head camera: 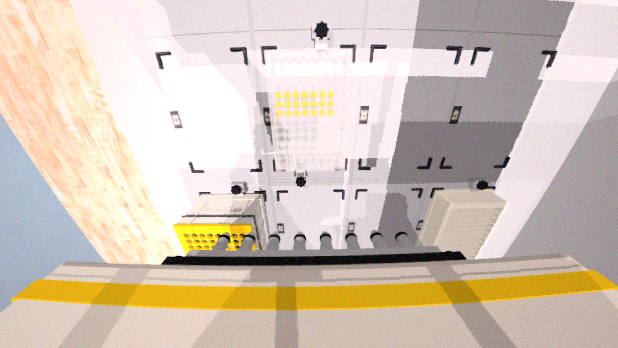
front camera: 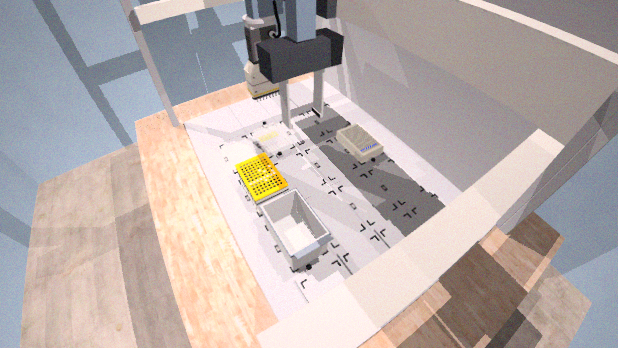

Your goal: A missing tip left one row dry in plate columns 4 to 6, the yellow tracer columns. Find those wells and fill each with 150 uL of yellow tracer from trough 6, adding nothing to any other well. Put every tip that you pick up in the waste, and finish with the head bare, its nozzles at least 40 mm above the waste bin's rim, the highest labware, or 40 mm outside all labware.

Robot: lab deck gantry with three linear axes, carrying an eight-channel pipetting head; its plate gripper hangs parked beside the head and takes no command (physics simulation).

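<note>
The pipetting head (front camera: 263, 82) (head camera: 310, 295) hangs at the deck's rear left; its nozzles (head camera: 325, 239) are bare. The clear plate (head camera: 343, 127) (front camera: 286, 146) lies ahead of them in the head view. Three lines of yellow wells (head camera: 305, 104) (front camera: 268, 135) cross it; no yellow shows at their right end in the head view. The pale trough block (front camera: 359, 142) (head camera: 462, 222) stands right of the plate. The yellow tip rack (front camera: 272, 192) (head camera: 215, 228) stands nearer the front camera, before the waste bin (front camera: 312, 222). My plate gripper (front camera: 303, 120) hangs beside the head, fingers apart and empty.
Black knobs (head camera: 321, 30) (head camera: 300, 181) stand at both ends of the plate. The waste bin's walls rise from the deck beside the tip rack. A pale front rail (front camera: 410, 240) and a grey side wall (front camera: 450, 115) bound the deck. Black corner marks outline the deck positions.
</note>
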